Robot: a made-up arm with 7 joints.
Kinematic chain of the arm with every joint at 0, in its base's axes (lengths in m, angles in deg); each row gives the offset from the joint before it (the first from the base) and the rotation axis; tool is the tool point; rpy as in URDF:
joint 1: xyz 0 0 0.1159 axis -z
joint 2: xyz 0 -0.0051 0.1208 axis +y
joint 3: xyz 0 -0.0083 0.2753 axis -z
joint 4: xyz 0 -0.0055 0.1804 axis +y
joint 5: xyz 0 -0.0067 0.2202 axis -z
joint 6: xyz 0 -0.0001 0.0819 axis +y
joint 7: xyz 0 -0.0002 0.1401 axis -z
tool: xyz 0 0 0 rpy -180 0 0
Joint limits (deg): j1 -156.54..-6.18 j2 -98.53..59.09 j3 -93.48..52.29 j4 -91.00..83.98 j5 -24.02..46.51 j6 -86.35..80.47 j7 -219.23..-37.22
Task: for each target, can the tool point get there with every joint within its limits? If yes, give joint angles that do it. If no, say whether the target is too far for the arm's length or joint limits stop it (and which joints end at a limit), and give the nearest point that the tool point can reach.
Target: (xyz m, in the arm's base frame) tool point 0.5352 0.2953 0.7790
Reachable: yes | joints -35.70 28.72 3.96 28.94 17.10 42.28 -118.89
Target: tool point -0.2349 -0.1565 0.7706
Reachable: yes | joints -139.46 -20.99 -57.42 70.68 26.43 63.20 -192.47
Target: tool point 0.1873 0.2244 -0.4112
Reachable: no: joint limits stop it (at a limit: joint 1, joint 2, joint 4) | nearest point 0.3526 0.0390 -0.1968 | short by 0.328 m
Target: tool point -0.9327 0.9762 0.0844
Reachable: no: too far | nearest point -0.5537 0.5796 0.3054 | short by 0.591 m
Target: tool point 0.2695 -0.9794 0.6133
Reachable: no: too far | nearest point 0.2235 -0.8121 0.5490 | short by 0.185 m
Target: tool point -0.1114 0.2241 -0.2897
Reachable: no: joint limits stop it (at a limit: joint 1, joint 2, joint 4) | nearest point -0.3061 0.1287 -0.1675 | short by 0.249 m
